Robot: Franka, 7 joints.
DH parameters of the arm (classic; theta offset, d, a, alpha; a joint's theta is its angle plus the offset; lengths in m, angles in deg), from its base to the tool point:
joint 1: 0 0.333 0 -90
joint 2: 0 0 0 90
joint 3: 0 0.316 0.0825 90
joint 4: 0 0 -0.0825 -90
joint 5: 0 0.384 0 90
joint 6: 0 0 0.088 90
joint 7: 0 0.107 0 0
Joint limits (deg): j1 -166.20..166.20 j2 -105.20..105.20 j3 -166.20..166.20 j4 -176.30..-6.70 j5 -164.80..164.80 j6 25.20..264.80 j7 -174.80..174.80
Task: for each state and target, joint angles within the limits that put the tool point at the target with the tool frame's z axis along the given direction. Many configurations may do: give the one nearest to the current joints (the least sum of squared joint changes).
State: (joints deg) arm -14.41 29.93 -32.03 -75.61 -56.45 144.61 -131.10
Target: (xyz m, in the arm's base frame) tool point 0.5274 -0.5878 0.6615 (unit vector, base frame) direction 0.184 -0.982 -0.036
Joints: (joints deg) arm -39.45 50.21 -29.72 -32.54 -41.19 152.88 -131.10
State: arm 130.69 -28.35 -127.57 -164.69 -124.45 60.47 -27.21
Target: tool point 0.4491 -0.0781 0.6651 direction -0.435 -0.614 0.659
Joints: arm 134.63 12.22 -134.49 -120.15 -116.98 52.84 -27.21
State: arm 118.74 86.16 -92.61 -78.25 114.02 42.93 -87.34
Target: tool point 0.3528 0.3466 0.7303 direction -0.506 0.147 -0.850
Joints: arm 91.42 44.74 -116.07 -62.20 79.37 25.20 -87.34
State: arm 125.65 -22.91 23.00 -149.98 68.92 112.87 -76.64
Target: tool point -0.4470 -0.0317 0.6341 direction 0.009 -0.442 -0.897
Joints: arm 133.35 -24.07 34.00 -108.86 38.63 81.77 -76.64
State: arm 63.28 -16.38 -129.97 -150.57 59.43 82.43 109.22
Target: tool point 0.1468 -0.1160 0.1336 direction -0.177 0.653 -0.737
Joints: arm 76.05 0.29 -116.69 -176.14 32.19 133.96 109.22
